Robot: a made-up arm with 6 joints. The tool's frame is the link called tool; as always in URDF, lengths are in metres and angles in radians. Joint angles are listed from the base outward. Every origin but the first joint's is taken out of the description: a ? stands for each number. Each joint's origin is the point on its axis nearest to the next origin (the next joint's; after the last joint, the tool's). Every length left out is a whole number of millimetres.
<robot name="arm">
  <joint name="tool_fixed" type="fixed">
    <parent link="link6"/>
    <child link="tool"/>
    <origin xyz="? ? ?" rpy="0 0 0"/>
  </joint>
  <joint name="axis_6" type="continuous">
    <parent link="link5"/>
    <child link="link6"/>
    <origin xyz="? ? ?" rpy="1.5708 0 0"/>
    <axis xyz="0 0 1"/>
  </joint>
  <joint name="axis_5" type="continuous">
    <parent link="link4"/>
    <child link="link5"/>
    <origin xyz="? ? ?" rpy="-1.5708 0 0"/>
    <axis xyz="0 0 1"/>
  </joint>
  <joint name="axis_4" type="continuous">
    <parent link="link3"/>
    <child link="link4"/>
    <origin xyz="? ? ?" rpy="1.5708 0 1.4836"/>
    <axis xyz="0 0 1"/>
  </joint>
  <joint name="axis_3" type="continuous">
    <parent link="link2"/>
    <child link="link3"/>
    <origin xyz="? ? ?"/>
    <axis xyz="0 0 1"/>
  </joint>
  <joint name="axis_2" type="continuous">
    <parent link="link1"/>
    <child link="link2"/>
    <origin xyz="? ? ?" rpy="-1.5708 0 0"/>
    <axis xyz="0 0 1"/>
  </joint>
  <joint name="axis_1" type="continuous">
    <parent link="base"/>
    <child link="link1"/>
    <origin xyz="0 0 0.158"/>
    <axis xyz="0 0 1"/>
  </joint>
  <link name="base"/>
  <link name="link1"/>
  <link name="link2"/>
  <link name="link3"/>
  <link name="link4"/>
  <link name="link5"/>
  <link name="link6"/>
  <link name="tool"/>
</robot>
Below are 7 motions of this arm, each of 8 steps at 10 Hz.
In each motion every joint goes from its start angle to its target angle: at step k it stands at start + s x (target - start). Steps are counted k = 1, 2, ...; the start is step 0. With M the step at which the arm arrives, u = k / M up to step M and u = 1 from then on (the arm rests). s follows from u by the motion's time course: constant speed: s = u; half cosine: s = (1 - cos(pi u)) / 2; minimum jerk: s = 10 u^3 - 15 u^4 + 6 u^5.
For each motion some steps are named. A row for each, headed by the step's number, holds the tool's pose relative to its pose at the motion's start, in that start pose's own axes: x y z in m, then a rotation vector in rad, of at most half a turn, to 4 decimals.
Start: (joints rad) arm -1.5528 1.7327 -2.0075 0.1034 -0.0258 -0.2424
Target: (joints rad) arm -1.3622 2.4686 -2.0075 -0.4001 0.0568 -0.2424
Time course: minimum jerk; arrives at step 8
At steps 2, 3, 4, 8:
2: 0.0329 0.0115 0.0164 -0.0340 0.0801 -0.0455
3: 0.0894 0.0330 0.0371 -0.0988 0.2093 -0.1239
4: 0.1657 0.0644 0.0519 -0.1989 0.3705 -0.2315
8: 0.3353 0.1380 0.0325 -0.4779 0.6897 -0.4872

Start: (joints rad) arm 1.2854 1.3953 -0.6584 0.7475 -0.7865 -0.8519
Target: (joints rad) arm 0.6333 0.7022 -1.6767 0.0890 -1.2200 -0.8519
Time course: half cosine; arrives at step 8
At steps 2, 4, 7, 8:
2: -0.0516 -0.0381 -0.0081 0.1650 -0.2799 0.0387
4: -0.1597 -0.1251 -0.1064 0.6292 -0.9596 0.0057
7: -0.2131 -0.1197 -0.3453 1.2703 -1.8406 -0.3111
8: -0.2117 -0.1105 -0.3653 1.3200 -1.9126 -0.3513

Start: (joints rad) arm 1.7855 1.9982 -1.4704 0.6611 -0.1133 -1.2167
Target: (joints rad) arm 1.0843 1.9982 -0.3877 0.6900 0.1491 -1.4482
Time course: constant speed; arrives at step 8
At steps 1, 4, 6, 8:
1: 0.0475 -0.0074 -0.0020 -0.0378 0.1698 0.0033
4: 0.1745 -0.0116 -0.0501 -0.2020 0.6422 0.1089
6: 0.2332 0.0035 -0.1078 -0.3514 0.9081 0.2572
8: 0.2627 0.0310 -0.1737 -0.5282 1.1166 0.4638

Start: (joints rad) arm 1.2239 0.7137 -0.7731 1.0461 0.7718 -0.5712
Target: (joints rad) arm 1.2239 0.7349 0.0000 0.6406 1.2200 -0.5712
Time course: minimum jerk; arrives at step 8
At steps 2, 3, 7, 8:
2: 0.0189 -0.0093 0.0053 0.0185 0.1177 0.0208
3: 0.0516 -0.0227 0.0099 0.0417 0.3154 0.0608
7: 0.1839 -0.0451 -0.0247 0.0424 1.1486 0.2944
8: 0.1864 -0.0450 -0.0263 0.0407 1.1675 0.3009

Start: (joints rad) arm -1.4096 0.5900 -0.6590 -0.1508 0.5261 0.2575
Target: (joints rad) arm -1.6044 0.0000 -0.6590 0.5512 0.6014 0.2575
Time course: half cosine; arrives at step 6
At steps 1, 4, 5, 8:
1: 0.0028 0.0005 -0.0080 -0.0153 -0.0296 0.0476
4: 0.0448 0.0184 -0.0817 -0.2661 -0.3466 0.4385
5: 0.0601 0.0266 -0.0984 -0.3605 -0.4315 0.5090
8: 0.0661 0.0299 -0.1042 -0.3976 -0.4619 0.5307

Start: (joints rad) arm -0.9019 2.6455 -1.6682 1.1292 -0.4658 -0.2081
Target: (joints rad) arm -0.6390 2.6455 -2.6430 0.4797 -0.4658 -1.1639
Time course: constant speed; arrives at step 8
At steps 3, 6, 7, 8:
3: -0.0264 0.1018 -0.0301 -0.3702 -0.2946 -0.4670
6: -0.0521 0.1841 -0.0987 -0.5704 -0.7674 -0.8607
7: -0.0601 0.2047 -0.1281 -0.5863 -0.9549 -0.9652
8: -0.0678 0.2211 -0.1598 -0.5720 -1.1520 -1.0528

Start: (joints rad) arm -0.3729 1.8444 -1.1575 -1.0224 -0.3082 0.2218
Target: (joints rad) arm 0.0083 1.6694 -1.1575 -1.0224 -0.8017 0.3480
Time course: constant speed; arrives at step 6
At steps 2, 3, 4, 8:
2: -0.0511 0.0273 -0.0121 -0.0996 -0.2700 -0.0196
3: -0.0748 0.0415 -0.0222 -0.1576 -0.4035 -0.0257
4: -0.0968 0.0558 -0.0348 -0.2208 -0.5356 -0.0295
8: -0.1351 0.0834 -0.0671 -0.3618 -0.7956 -0.0311

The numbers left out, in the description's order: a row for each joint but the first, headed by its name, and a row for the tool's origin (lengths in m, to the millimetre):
tool: 0 0 0
axis_6: 0 -0.074 0
axis_5: 0 0 0
axis_4: 0.174 -0.031 0
axis_3: -0.284 -0.039 0
axis_2: 0 0 0

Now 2 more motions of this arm.
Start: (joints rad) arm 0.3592 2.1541 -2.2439 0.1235 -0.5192 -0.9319
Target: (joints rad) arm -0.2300 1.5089 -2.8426 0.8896 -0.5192 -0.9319
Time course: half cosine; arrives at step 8
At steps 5, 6, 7, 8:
5: -0.1604 -0.2987 -0.0828 0.8088 -0.4465 0.2202
6: -0.2148 -0.3325 -0.1305 0.9124 -0.6265 0.2563
7: -0.2525 -0.3449 -0.1652 0.9567 -0.7579 0.2756
8: -0.2658 -0.3472 -0.1778 0.9672 -0.8057 0.2814

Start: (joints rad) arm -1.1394 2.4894 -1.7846 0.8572 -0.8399 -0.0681
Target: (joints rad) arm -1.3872 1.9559 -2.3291 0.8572 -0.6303 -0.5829
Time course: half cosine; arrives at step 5
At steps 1, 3, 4, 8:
1: -0.0327 0.0120 0.0061 -0.0284 -0.0654 0.0072
3: -0.2399 0.0606 -0.0137 -0.1617 -0.4962 -0.0020
4: -0.3300 0.0710 -0.0557 -0.1979 -0.7121 -0.0316
8: -0.3621 0.0733 -0.0771 -0.2071 -0.7977 -0.0464

